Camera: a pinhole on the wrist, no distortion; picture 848 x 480 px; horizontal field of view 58.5 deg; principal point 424.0 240.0 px. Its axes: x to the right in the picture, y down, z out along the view. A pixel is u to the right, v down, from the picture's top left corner.
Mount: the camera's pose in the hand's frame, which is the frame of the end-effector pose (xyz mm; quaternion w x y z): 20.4 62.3 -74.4 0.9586 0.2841 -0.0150 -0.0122
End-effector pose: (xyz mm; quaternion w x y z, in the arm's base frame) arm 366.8 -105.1 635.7 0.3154 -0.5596 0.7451 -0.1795
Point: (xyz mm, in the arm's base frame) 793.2 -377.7 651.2
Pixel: outside the picture
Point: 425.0 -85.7 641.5
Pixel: 198.1 110.3
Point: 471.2 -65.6 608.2
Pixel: 193.8 239.4
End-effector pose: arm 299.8 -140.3 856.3 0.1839 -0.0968 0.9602 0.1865
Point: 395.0 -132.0 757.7
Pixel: 214.3 278.0
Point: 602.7 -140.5 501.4
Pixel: 228.5 301.9
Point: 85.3 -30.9 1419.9
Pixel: behind the camera
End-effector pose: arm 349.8 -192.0 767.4 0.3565 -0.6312 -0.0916 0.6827
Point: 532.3 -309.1 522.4
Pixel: behind the camera
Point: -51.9 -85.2 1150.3
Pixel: 86.2 394.5
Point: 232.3 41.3 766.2
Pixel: 728.2 204.4
